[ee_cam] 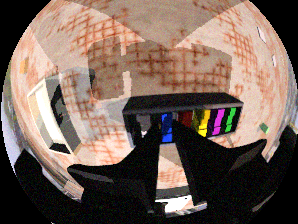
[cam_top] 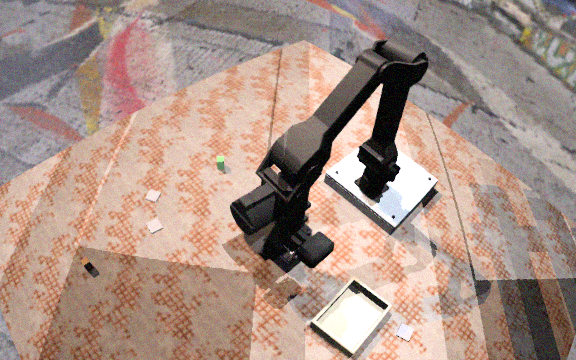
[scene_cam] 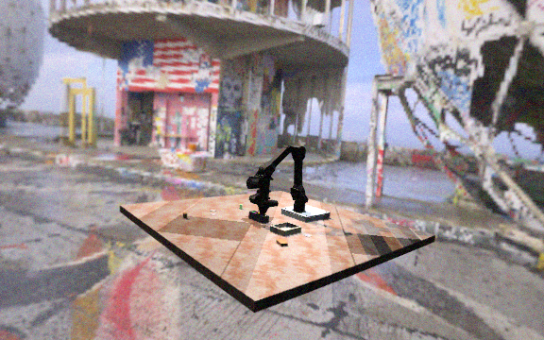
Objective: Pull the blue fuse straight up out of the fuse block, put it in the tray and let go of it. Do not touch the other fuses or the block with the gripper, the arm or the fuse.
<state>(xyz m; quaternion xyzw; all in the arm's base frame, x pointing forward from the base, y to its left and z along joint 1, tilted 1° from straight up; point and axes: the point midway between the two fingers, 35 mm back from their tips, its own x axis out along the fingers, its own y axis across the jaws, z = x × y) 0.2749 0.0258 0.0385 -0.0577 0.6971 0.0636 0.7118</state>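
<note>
Now: gripper tip 1 cm above the blue fuse. Also, from my gripper tip: tray: 3 cm behind, 19 cm to the left, 3 cm below.
</note>
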